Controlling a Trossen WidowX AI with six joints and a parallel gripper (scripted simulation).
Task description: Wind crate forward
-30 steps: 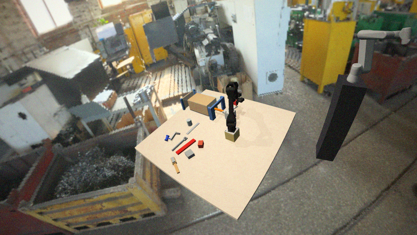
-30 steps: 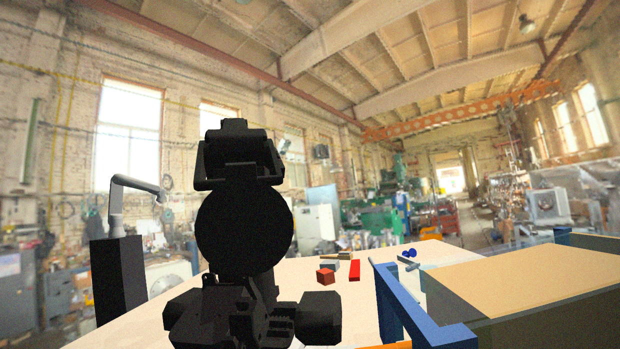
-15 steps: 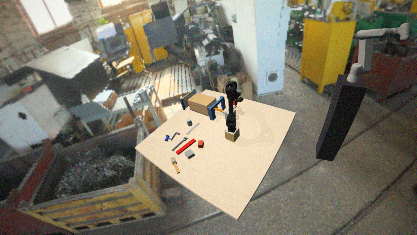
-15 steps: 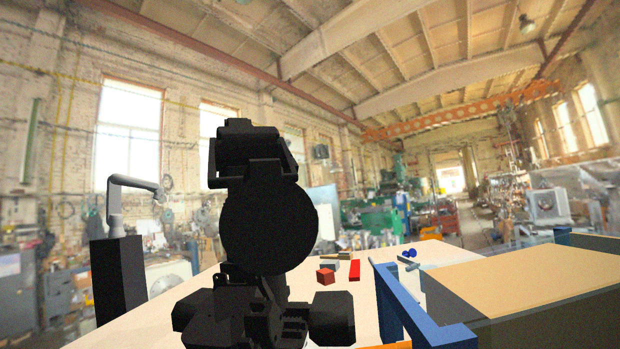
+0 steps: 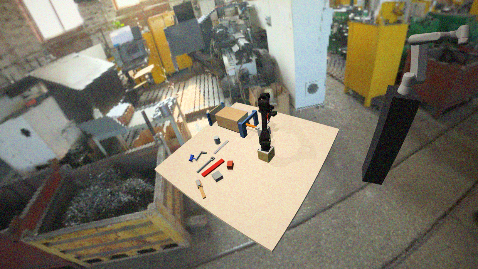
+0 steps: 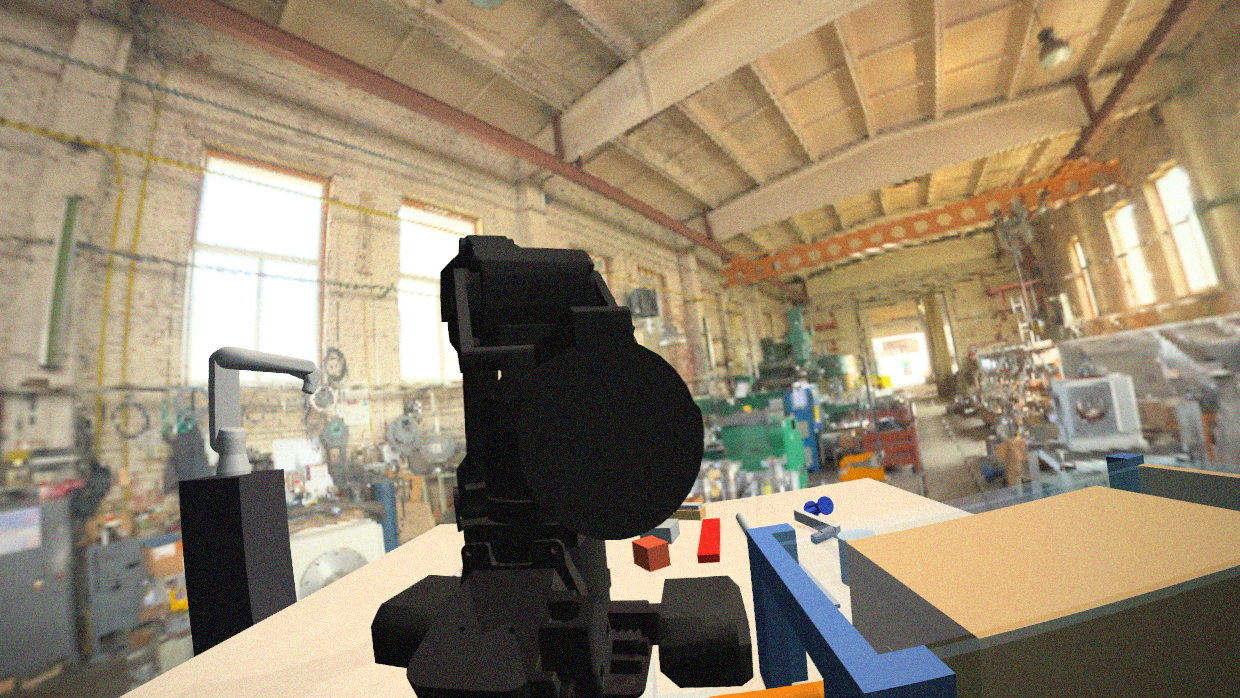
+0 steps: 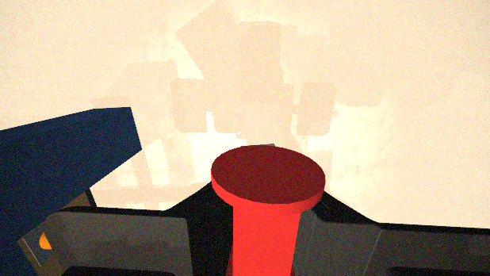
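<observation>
My gripper tip is now 170 mm short of the blue steel frame, 70 mm to the right of it and 10 mm above it. Also, from my gripper tip: red-knobbed winch handle (40 mm to the left, 10 mm below, 10 mm ahead); then red knob (20 mm above, 10 mm to the left); then grey winch (100 mm to the left, 80 mm below).
</observation>
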